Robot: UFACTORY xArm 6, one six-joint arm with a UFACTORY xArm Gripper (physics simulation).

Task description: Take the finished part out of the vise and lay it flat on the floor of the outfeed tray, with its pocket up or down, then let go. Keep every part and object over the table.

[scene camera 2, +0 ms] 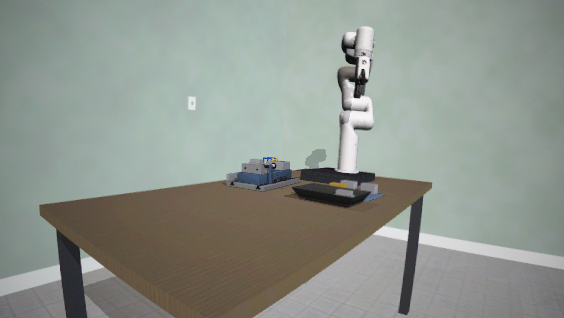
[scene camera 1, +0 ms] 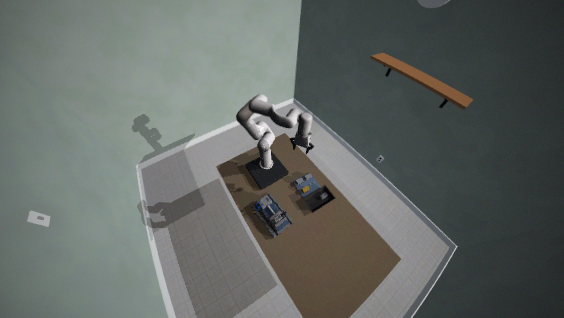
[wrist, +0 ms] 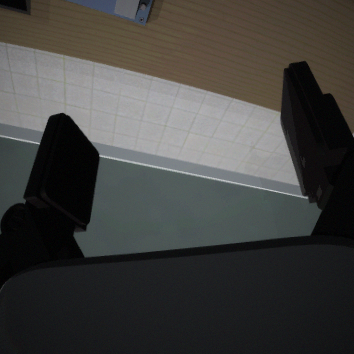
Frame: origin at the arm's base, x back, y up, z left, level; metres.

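Seen in the pictures: gripper, fingertip midpoint: (scene camera 2: 358,96) (scene camera 1: 300,150) (wrist: 176,113); arm's base at its link origin: (scene camera 2: 346,171) (scene camera 1: 266,163).
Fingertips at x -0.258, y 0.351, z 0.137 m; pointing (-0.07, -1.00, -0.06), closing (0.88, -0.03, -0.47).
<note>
Offsets run from my fingertips to a thing's top centre. Level surfaces: height alone.
My gripper (scene camera 1: 301,147) (scene camera 2: 359,94) (wrist: 176,113) is open and empty, high up near the robot base end of the table. In the wrist view, floor and wall show between its fingers. The vise {dx -0.145, dy -0.293, dz -0.360 m} (scene camera 1: 274,216) (scene camera 2: 262,176), blue with grey jaws, stands on the table, well below and away from the gripper. Whether a part sits between its jaws is too small to tell. The black outfeed tray (scene camera 1: 314,201) (scene camera 2: 320,195) lies beside it, and its corner shows in the wrist view. A small grey part {dx -0.281, dy -0.345, dz +0.067 m} (scene camera 1: 324,196) (scene camera 2: 345,192) is in the tray; its pocket cannot be made out.
A blue plate {dx -0.109, dy -0.384, dz +0.035 m} (scene camera 1: 314,185) (wrist: 100,6) adjoins the tray, with a yellow block {dx -0.144, dy -0.348, dz -0.014 m} (scene camera 1: 305,189) (scene camera 2: 338,185) and grey blocks on it. The black base plate (scene camera 1: 265,177) (scene camera 2: 315,175) carries the arm. The long edge of the wooden table {dy -0.392 m} (scene camera 1: 340,240) (scene camera 2: 200,220) (wrist: 200,65) crosses the wrist view.
</note>
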